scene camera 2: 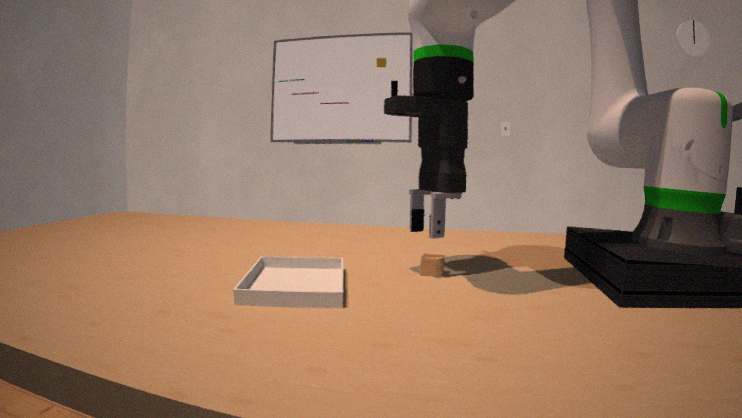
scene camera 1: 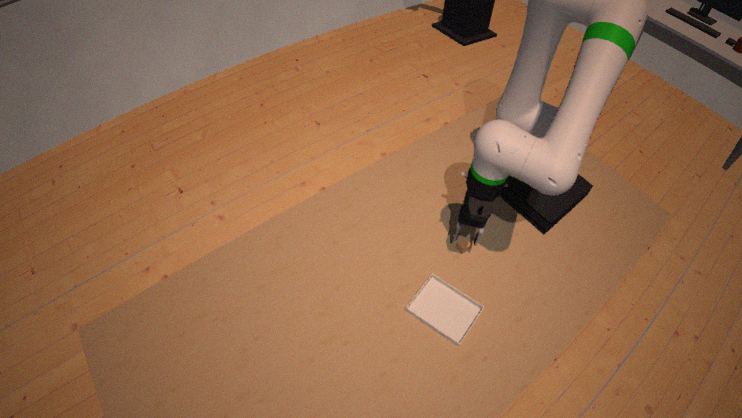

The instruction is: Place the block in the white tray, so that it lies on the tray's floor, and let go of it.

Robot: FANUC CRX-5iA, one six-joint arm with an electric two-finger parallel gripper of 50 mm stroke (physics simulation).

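Frame: origin at the arm's base, x up, y right, z ahead, level; metres.
Seen in the pictures: gripper, fingertip midpoint: [scene camera 2: 426, 234] [scene camera 1: 465, 240]; arm's base at its link origin: [scene camera 2: 676, 245].
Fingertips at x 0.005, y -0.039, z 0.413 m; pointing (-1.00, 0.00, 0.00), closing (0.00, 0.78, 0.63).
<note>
Offsets run from my fingertips to a thing's middle.
A small orange-brown block {dz -0.012, dx -0.048, dy +0.005 m} [scene camera 1: 462, 245] [scene camera 2: 432, 265] stands on the table, apart from the tray and between it and the robot's base. The white tray {dz +0.161, dx -0.052, dy -0.117 m} [scene camera 1: 432, 326] [scene camera 2: 290, 299] lies flat, and its floor shows no block on it. My gripper [scene camera 1: 466, 240] [scene camera 2: 426, 233] is open and empty and points down. In the scene camera 2 view its fingertips are a little above the block, with a gap between them and the block's top. In the scene camera 1 view the fingertips overlap the block's upper part.
The robot's black base plate [scene camera 1: 545, 220] [scene camera 2: 591, 270] is beyond the block, on the side away from the tray. The arm's shadow falls on the table around the block. A whiteboard [scene camera 2: 332, 119] hangs on the wall behind. A desk [scene camera 1: 690, 44] stands at the back right.
</note>
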